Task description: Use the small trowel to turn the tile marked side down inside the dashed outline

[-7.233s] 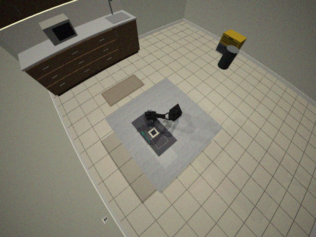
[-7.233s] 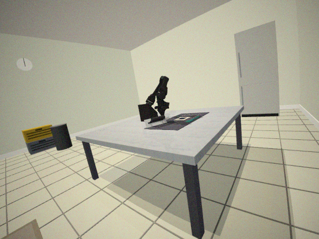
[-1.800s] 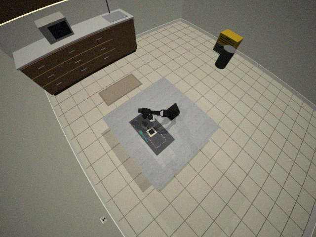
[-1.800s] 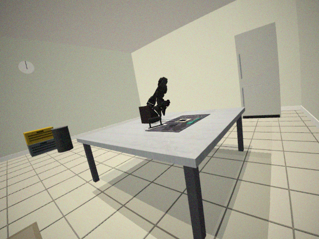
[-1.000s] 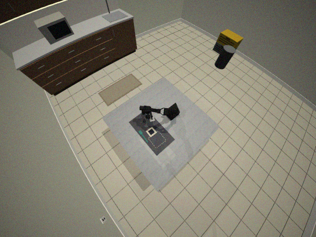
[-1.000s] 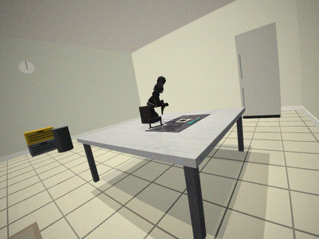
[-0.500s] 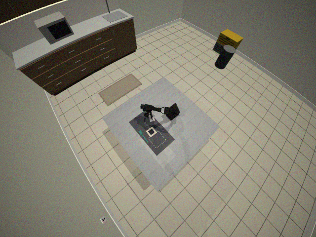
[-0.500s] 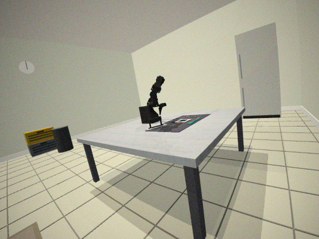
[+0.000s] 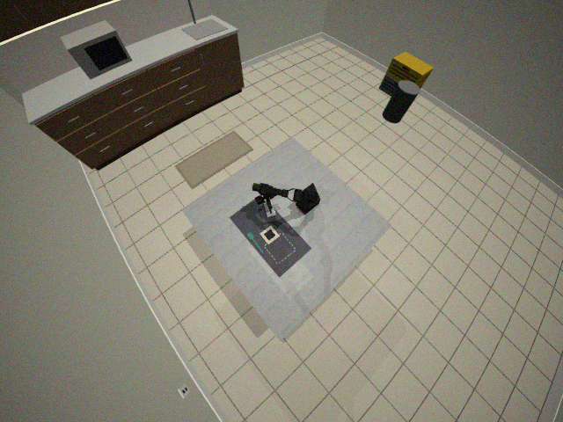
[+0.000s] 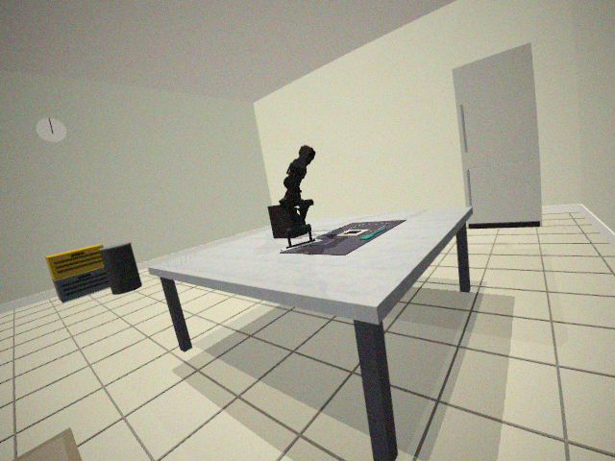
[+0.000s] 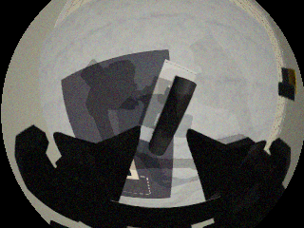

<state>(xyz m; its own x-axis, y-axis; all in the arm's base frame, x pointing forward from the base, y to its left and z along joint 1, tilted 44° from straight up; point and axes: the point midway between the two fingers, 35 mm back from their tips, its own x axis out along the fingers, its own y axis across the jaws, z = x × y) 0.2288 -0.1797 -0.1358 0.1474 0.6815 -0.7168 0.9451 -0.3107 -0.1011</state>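
Now: the trowel 7 cm below my gripper tip, 2 cm to the right of it and 2 cm behind it. From my gripper tip the other things lie so: teal strip (30 cm ahead, 13 cm to the left, 10 cm below); then tile (19 cm to the left, 18 cm ahead, 10 cm below).
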